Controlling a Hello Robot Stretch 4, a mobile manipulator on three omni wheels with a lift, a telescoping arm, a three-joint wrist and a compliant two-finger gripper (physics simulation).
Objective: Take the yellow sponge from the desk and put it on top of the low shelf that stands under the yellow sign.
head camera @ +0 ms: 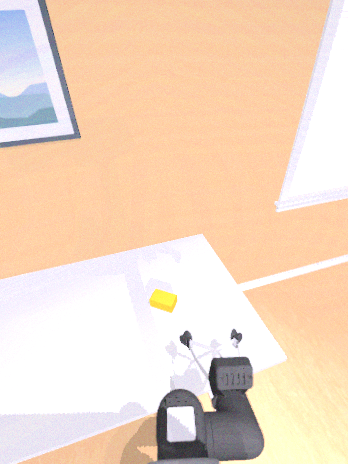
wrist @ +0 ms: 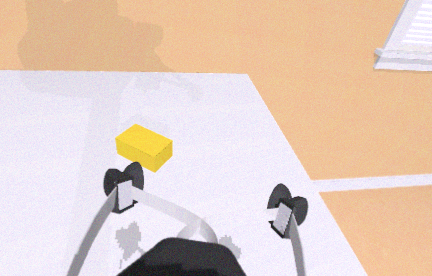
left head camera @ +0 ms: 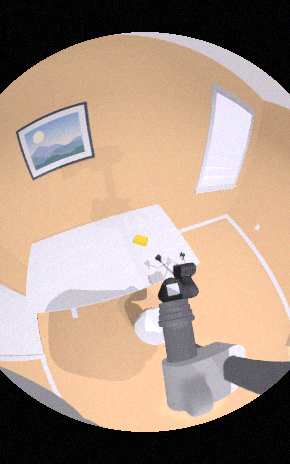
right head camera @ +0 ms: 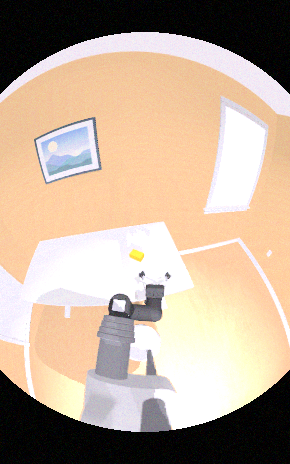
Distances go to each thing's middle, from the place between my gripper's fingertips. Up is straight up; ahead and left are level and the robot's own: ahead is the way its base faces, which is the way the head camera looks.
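The yellow sponge (wrist: 152, 150) is 21 cm below my hand, 27 cm ahead of it and 14 cm to the left of it. Then there's a framed landscape picture (left head camera: 61, 137), and that's 60 cm above my hand, 57 cm ahead of it and 71 cm to the left of it. Going by their middles, it's the yellow sponge that's nearest to my hand, of the things named here.
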